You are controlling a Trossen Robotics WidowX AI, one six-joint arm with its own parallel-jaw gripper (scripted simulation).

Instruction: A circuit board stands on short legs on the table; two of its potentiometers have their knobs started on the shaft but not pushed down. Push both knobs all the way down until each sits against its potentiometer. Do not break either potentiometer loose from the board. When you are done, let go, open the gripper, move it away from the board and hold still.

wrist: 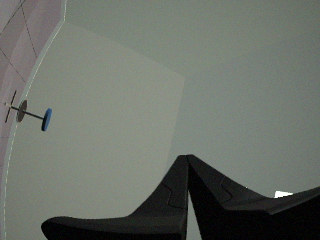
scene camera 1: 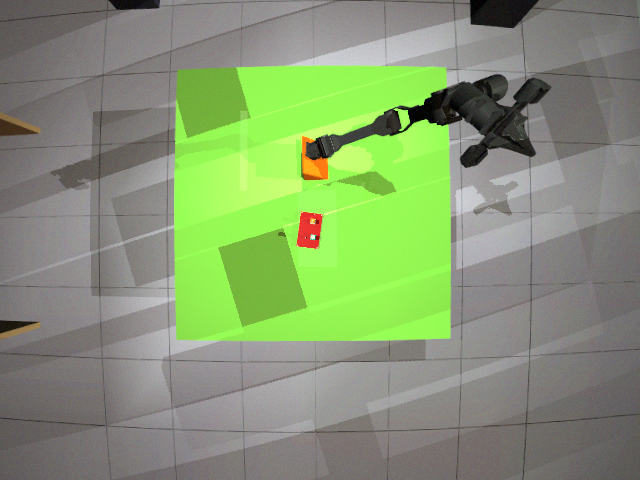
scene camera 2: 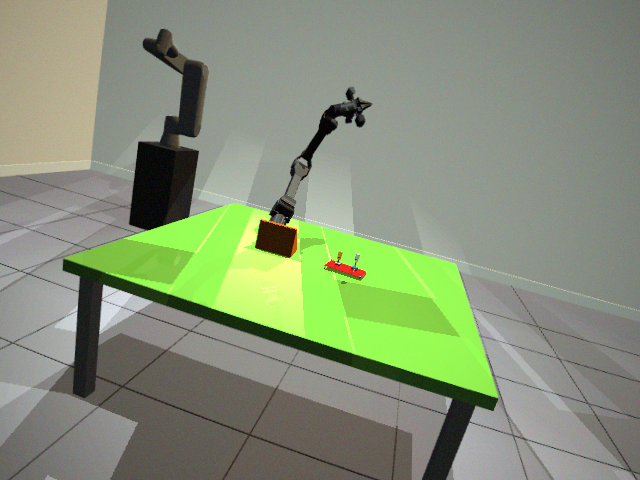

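Shut, holding nothing: my gripper (scene camera 1: 533, 155), (wrist: 185, 161).
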